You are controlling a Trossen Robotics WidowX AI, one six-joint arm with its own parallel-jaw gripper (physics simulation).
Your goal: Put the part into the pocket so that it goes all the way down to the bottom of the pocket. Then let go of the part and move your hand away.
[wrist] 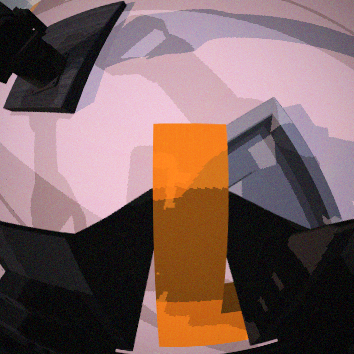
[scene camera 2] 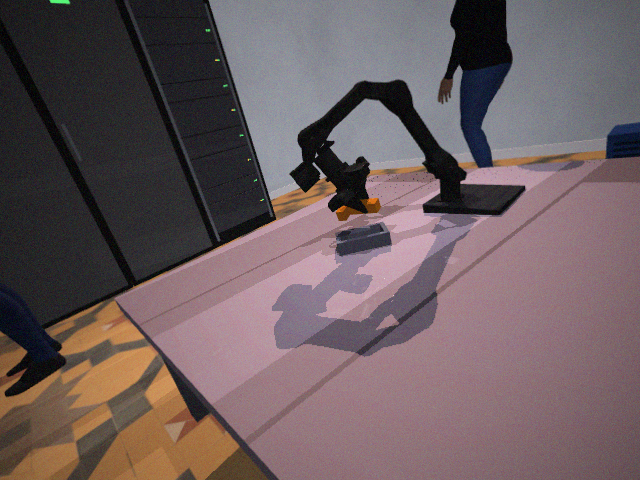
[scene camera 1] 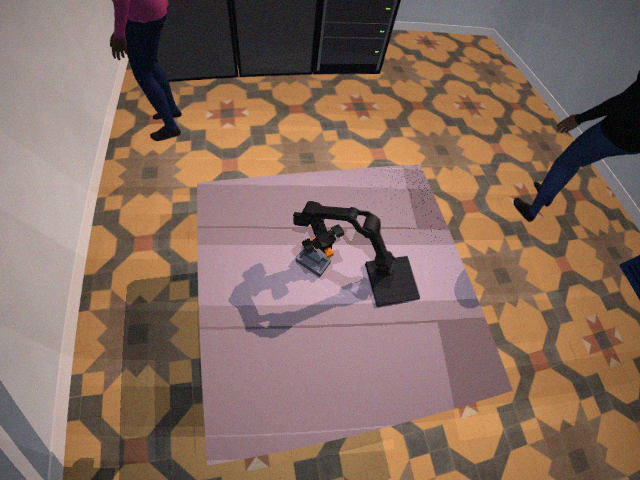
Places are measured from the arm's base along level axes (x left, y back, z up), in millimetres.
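Where they show: gripper, fingertip midpoint: point(wrist: 186, 195) point(scene camera 2: 369, 209) point(scene camera 1: 327, 251); arm's base, link origin: point(wrist: 49, 73) point(scene camera 2: 450, 198) point(scene camera 1: 382, 270).
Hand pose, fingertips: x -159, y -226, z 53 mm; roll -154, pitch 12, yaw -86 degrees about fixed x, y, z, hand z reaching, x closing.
Things, the pixels of their top centre, and the offset from my fingertips. Level surfaces: height alone.
- orange bar-shaped part, top centre: point(wrist: 218, 262) point(scene camera 2: 356, 202) point(scene camera 1: 322, 244) dy -19, dx -23, dz +30 mm
- blue-grey open-topped block, top centre: point(wrist: 279, 198) point(scene camera 2: 360, 232) point(scene camera 1: 313, 258) dy -66, dx +0, dz -40 mm
- pink table, surface height: dz -76 mm
An orange bar-shaped part point(scene camera 1: 329, 252) point(scene camera 2: 372, 205) point(wrist: 190, 240) is held across the gripper. My gripper point(scene camera 1: 321, 248) point(scene camera 2: 356, 207) point(wrist: 186, 195) is shut on it, a black finger on each long side. The pocket is in a blue-grey open-topped block point(scene camera 1: 309, 266) point(scene camera 2: 364, 244) point(wrist: 252, 120) on the table. In the second scene view the part hangs above the block, with a gap between them. In the wrist view the block lies to the right of the part, turned at an angle to it, and the part and right finger hide some of it.
The arm's black base plate point(scene camera 1: 397, 286) point(scene camera 2: 475, 204) point(wrist: 95, 55) stands on the pink table point(scene camera 1: 310, 382) point(scene camera 2: 491, 335), to the right of the block in both scene views. The arm's shadow falls across the table. Dark cabinets point(scene camera 1: 273, 36) point(scene camera 2: 82, 155) and people stand beyond the table.
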